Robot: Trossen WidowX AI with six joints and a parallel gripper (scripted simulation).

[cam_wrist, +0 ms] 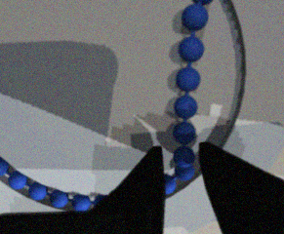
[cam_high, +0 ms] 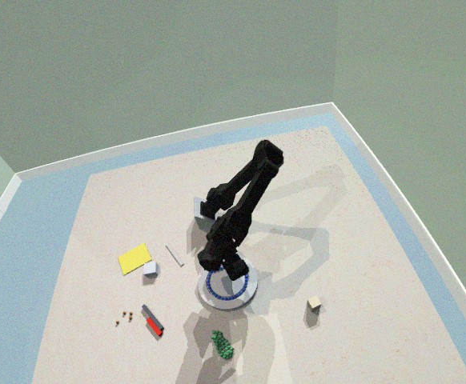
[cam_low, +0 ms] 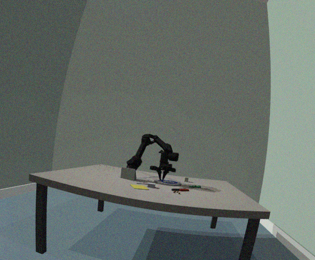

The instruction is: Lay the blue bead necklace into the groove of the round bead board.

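Now: the round bead board 50 mm ahead of my gripper tip, 10 mm to the right of it and 10 mm below it. From my gripper tip the other things lie so: white cube: 290 mm to the right, 20 mm behind; cream cube: 250 mm to the left, 170 mm ahead; stick: 210 mm to the right, 80 mm behind, 10 mm below.
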